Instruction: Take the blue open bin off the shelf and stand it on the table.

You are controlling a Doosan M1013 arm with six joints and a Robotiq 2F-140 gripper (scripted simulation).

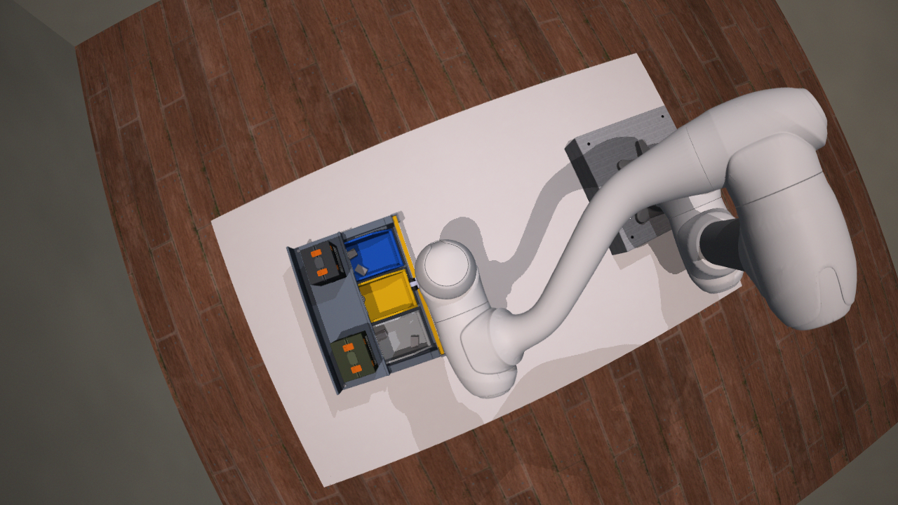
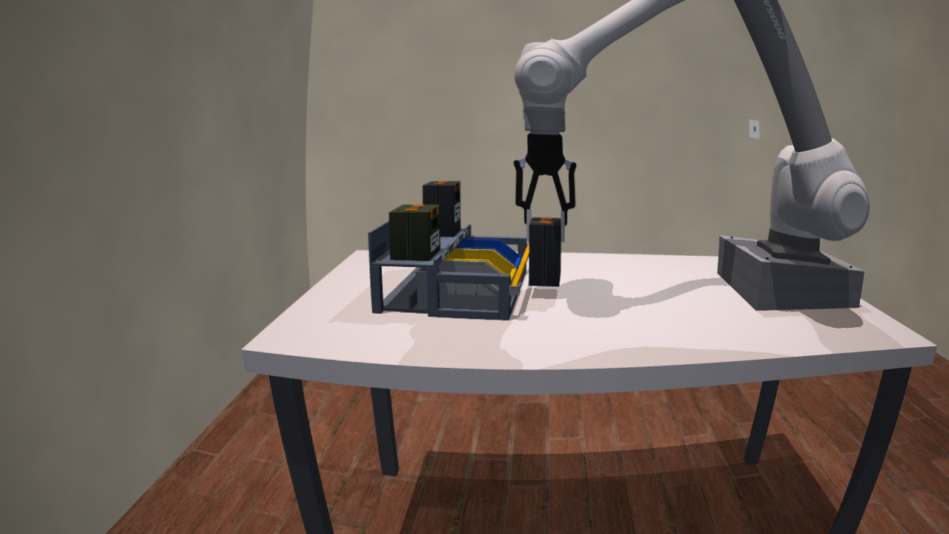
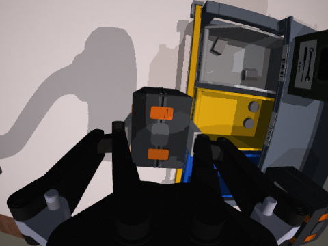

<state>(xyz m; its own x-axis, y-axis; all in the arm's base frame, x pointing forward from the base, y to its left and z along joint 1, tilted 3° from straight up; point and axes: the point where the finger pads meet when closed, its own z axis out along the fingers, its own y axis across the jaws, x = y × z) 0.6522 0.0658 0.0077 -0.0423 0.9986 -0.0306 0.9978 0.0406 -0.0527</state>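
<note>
Now: hand 5 cm above the black box. Round my hand: yellow bar 5 cm ahead, 9 cm below; blue open bin 16 cm ahead, 10 cm to the right, 10 cm below; yellow bin 15 cm ahead, 1 cm to the left, 10 cm below.
</note>
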